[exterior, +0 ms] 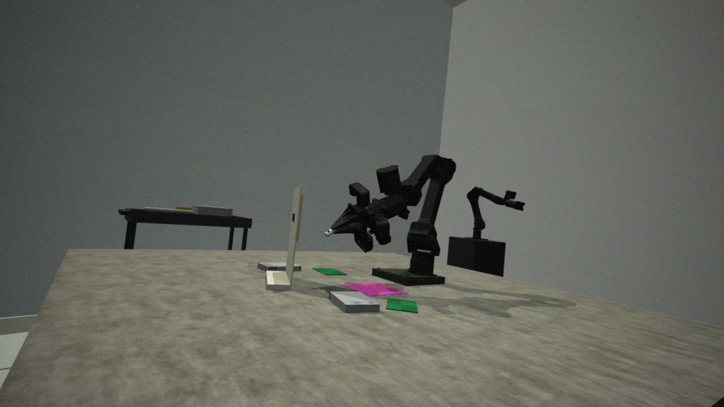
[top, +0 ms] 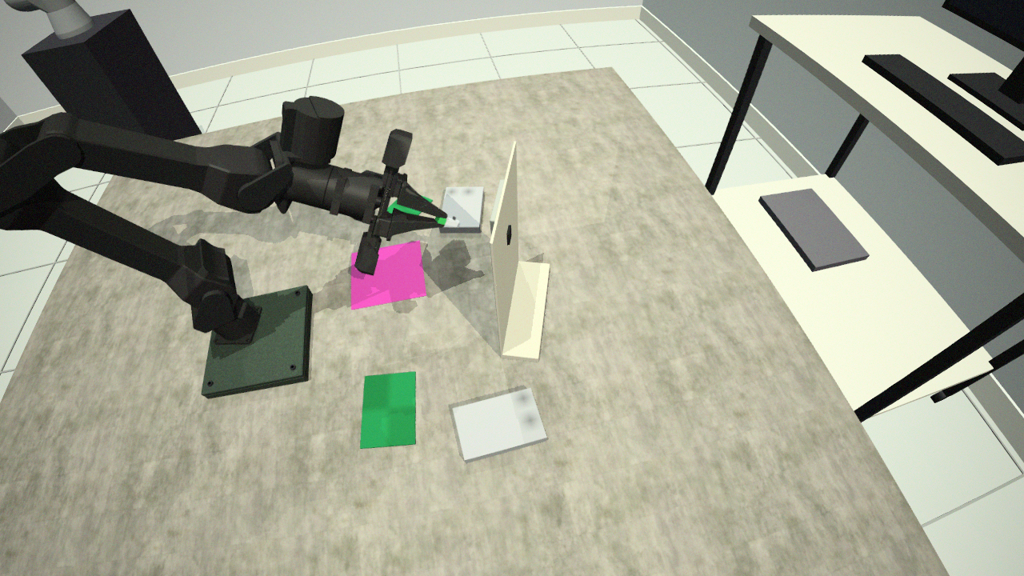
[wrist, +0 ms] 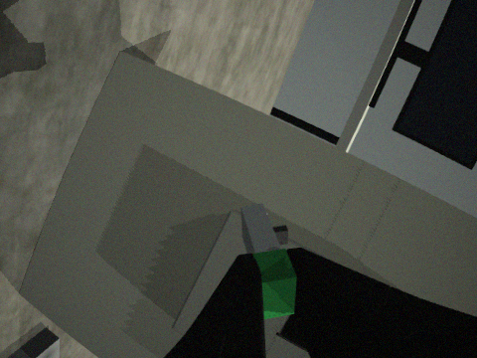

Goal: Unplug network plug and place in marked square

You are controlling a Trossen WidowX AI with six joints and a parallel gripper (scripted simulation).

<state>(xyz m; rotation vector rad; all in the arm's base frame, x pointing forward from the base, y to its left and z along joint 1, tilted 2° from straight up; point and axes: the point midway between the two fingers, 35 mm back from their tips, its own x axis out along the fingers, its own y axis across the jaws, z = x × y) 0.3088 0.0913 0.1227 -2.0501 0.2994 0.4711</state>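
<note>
Now: gripper tip 120 mm past the marked square, 20 mm to the right of it and 140 mm above it. Also, from my gripper tip: cream upright panel (90 mm ahead, 50 mm to the right, 30 mm below); then network plug (right at my gripper tip).
</note>
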